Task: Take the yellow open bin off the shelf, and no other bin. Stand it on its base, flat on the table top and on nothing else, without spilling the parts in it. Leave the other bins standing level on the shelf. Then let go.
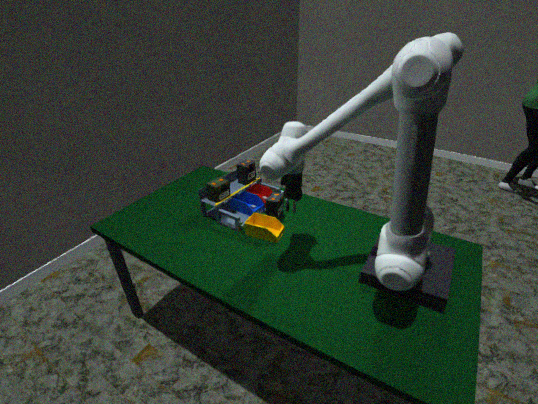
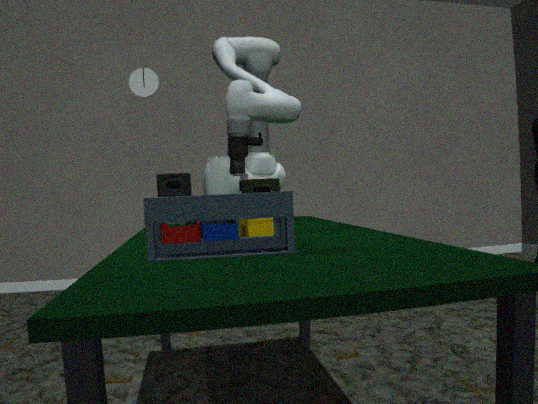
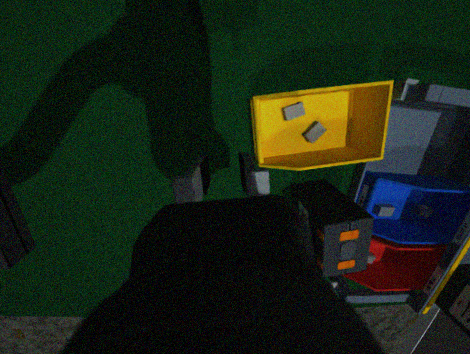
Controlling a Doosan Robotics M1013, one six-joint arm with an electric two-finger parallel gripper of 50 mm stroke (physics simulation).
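Frame: origin at the arm's base, x down, y ahead, z right, level; centimetres.
Where they show: gripper, fingertip midpoint: (image 1: 290, 211) (image 3: 224, 166).
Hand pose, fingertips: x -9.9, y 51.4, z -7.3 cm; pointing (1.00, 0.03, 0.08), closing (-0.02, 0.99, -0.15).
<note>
Each offset is from my fingertips to the centre of the thing. "spot": to the spot under its first point. Level surfaces: height alone.
The yellow open bin {dz -2.7, dx +12.7, dy +13.0 cm} (image 1: 264, 228) (image 2: 260, 227) (image 3: 320, 125) is outside the shelf (image 1: 229, 218) (image 2: 220, 204) (image 3: 412, 130), by its front, with its opening up. Two grey parts {spot: dz -4.6, dx +14.7, dy +10.3 cm} (image 3: 293, 111) {spot: dz -1.7, dx +14.6, dy +14.3 cm} (image 3: 314, 132) lie in it. One end is close to the shelf; whether its base lies fully flat on the table, and whether it touches the shelf, I cannot tell. My gripper (image 1: 291, 206) (image 3: 224, 166) is partly open and empty, beside the bin's near end wall and apart from it. The blue bin {dz +9.8, dx +12.1, dy +34.1 cm} (image 1: 246, 204) (image 2: 220, 230) (image 3: 420, 212) and red bin {dz +21.0, dx +12.1, dy +33.7 cm} (image 1: 260, 191) (image 2: 181, 233) (image 3: 400, 270) sit side by side on the shelf.
A dark box with orange marks {dz +11.8, dx +9.9, dy +16.7 cm} (image 1: 274, 205) (image 3: 347, 245) stands at the shelf's front, near the red bin and my gripper. Two more dark boxes {spot: dz +17.9, dx -2.7, dy +39.9 cm} (image 1: 246, 171) {dz -1.3, dx +1.4, dy +44.0 cm} (image 1: 218, 189) (image 2: 174, 185) (image 2: 260, 185) stand high at the shelf's back. The green table {dx +16.4 cm} (image 1: 200, 255) (image 2: 350, 270) carries everything.
</note>
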